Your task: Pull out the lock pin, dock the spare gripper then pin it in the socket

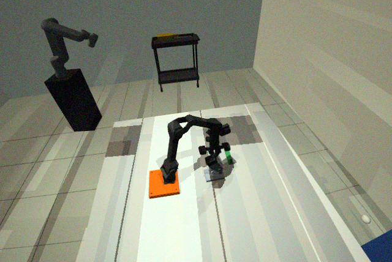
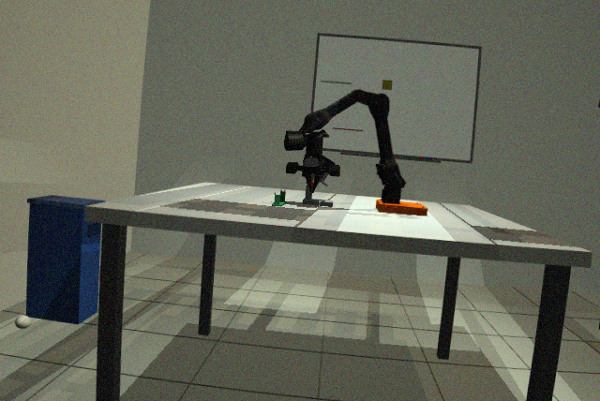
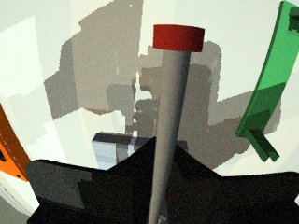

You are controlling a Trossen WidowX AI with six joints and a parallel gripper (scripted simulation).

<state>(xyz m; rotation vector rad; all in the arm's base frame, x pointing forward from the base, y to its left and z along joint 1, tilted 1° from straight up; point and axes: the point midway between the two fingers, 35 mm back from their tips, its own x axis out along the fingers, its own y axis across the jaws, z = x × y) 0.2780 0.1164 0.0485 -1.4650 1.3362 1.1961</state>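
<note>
Now: gripper tip 8 cm to the left of the socket. From my gripper tip the other things lie so: green bracket: 10 cm ahead, 6 cm to the left, 2 cm below; then spare gripper: 8 cm to the right, 7 cm above, 1 cm behind.
</note>
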